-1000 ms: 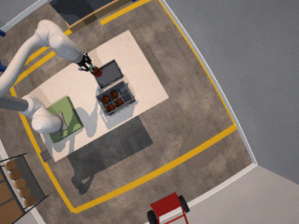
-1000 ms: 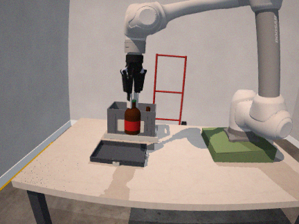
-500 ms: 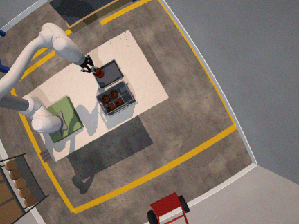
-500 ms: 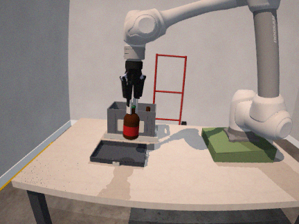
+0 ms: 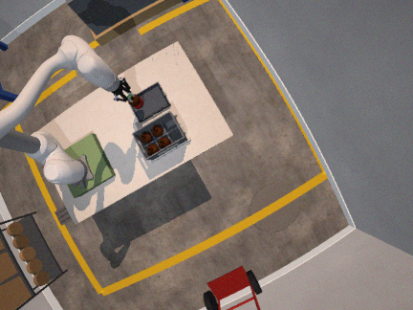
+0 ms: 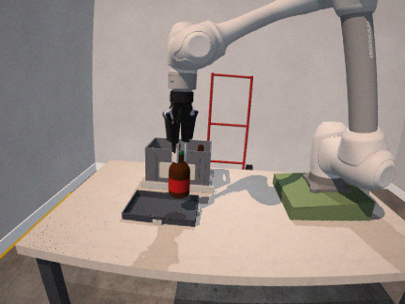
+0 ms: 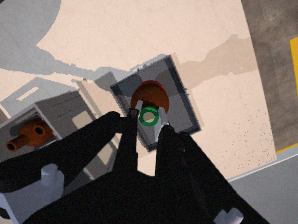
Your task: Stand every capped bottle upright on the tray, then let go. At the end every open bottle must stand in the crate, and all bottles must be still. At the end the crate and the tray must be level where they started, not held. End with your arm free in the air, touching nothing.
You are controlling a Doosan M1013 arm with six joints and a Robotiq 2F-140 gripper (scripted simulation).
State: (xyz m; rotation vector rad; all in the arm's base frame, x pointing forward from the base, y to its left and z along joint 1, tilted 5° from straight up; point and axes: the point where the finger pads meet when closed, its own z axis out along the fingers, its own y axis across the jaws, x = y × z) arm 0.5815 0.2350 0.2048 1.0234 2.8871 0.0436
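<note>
The bottle is 80 mm below my hand. The rest, counted from my hand: dark tray (210 mm below, 60 mm ahead, 10 mm to the left); then crate (270 mm to the right, 140 mm below, 60 mm ahead).
</note>
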